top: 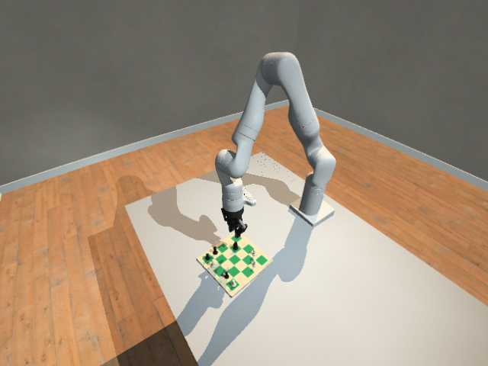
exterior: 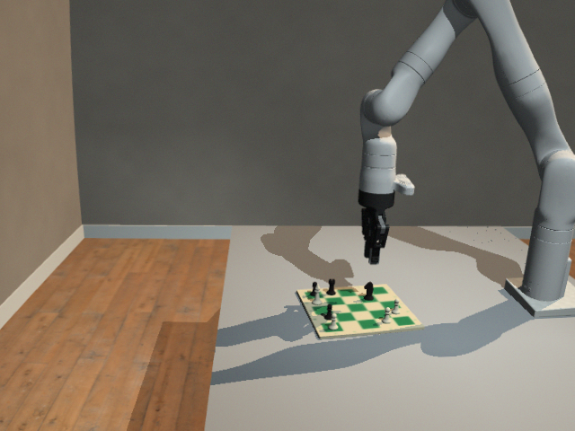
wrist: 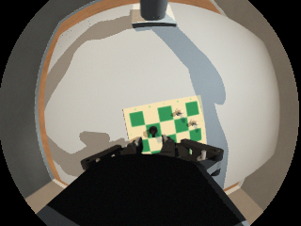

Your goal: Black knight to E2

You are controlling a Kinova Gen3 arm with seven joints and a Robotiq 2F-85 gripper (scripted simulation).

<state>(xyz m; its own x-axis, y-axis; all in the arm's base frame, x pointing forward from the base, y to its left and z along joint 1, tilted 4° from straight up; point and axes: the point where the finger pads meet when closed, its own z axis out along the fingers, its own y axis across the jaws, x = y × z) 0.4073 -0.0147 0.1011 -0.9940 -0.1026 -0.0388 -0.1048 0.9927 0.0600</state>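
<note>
Now: hand 90 mm above the black knight. Round my hand: chessboard 110 mm below, 50 mm to the left, 30 mm ahead.
</note>
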